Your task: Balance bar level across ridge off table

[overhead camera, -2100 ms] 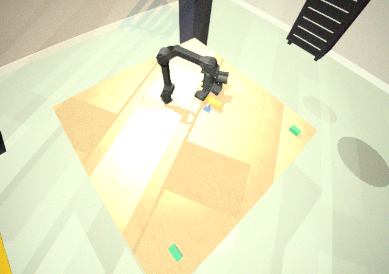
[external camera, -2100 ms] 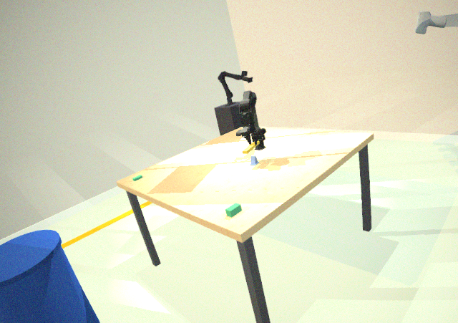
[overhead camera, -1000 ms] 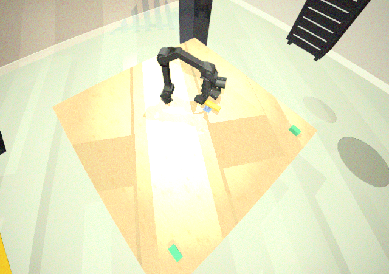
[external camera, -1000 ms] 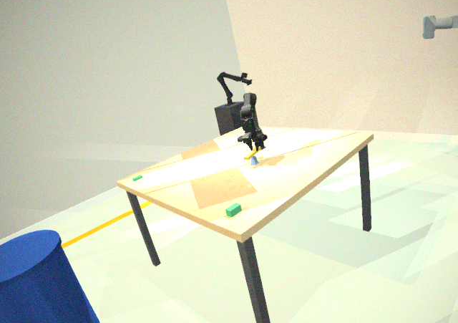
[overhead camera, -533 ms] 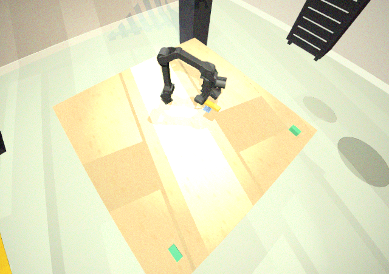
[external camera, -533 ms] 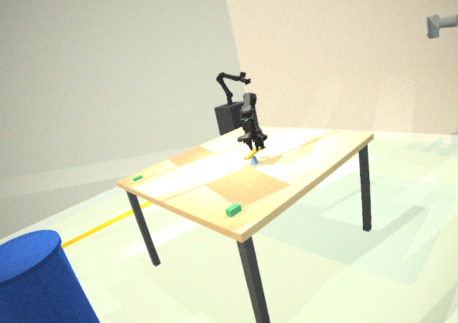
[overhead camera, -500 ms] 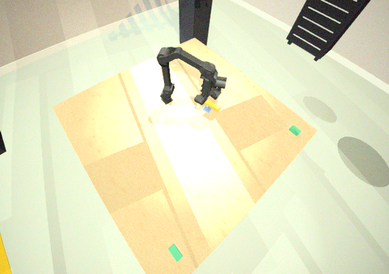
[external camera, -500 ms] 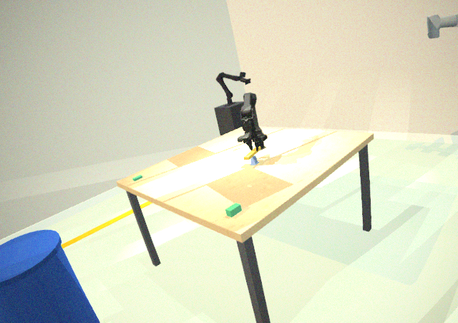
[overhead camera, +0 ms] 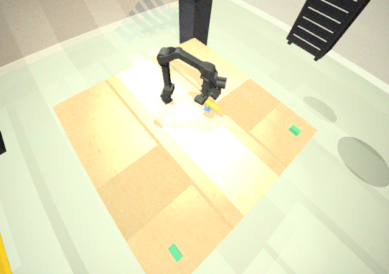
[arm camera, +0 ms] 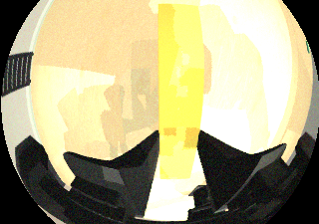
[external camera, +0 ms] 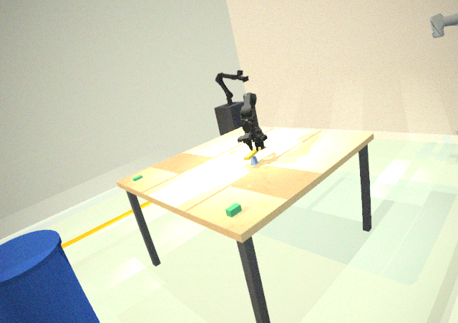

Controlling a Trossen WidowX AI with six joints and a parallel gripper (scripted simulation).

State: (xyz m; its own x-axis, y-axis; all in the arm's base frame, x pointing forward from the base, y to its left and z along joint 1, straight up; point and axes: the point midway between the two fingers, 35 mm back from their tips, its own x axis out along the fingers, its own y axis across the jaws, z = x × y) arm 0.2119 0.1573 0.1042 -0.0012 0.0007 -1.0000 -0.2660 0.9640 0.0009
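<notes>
The yellow bar lies 30 mm ahead of my gripper tip and 10 mm to the left of it.
</notes>
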